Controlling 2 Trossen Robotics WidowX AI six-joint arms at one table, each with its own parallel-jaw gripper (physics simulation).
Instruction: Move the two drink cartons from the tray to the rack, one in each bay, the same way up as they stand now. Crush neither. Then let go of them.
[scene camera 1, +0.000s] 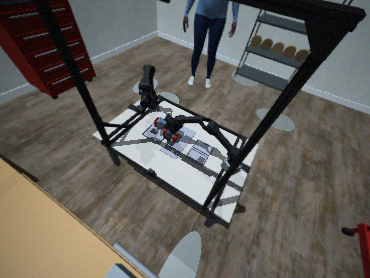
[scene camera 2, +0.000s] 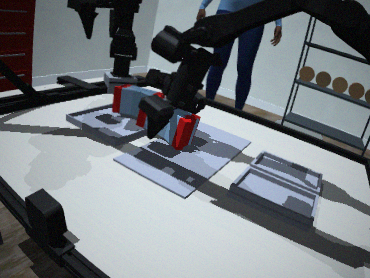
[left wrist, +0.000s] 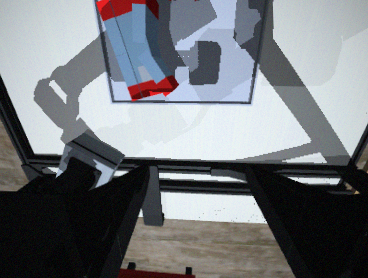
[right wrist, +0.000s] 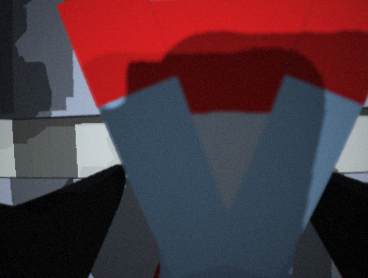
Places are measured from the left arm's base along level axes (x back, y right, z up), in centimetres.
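Where they show: left gripper, fingertip midpoint: (scene camera 1: 146, 110) (scene camera 2: 100, 38) (left wrist: 198, 170); right gripper, fingertip midpoint: (scene camera 2: 161, 133); left arm's base at its link origin: (scene camera 2: 120, 75) (left wrist: 82, 174).
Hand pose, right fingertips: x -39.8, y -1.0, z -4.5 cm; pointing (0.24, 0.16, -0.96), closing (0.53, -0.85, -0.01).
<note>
Each offset is from my right fingertips to the top centre of the thing. Level surfaces: height alone.
Two blue drink cartons with red ends lie on their sides. One carton {dy +1.9, dx +13.5, dz +6.3 cm} (scene camera 1: 158, 122) (scene camera 2: 129, 101) (left wrist: 133, 52) lies in the grey tray {dy +5.6, dx +10.6, dz +0.5 cm} (scene camera 1: 148, 133) (scene camera 2: 90, 127) (left wrist: 183, 102). The other carton {dy -0.5, dx -0.8, dz +7.6 cm} (scene camera 1: 170, 135) (scene camera 2: 184, 132) (right wrist: 210, 171) reaches from the tray's rim out onto the flat mat {dz -0.7 cm} (scene camera 1: 175, 151) (scene camera 2: 217, 149). My right gripper (scene camera 1: 171, 129) (scene camera 2: 172, 121) (right wrist: 206, 171) is open and low, with a finger on each side of this second carton. My left gripper (scene camera 1: 148, 103) (left wrist: 198, 170) is open and empty, raised near its base behind the tray. The two-bay rack {dy -16.3, dx -24.1, dz +0.9 cm} (scene camera 1: 199, 150) (scene camera 2: 266, 205) stands empty to the right of the mat.
A person (scene camera 1: 208, 41) stands behind the table. A shelf unit (scene camera 1: 245, 55) is at the back right and a red drawer cabinet (scene camera 1: 62, 55) at the back left. Black frame posts (scene camera 1: 82, 83) (scene camera 1: 266, 121) cross the view beside the table.
</note>
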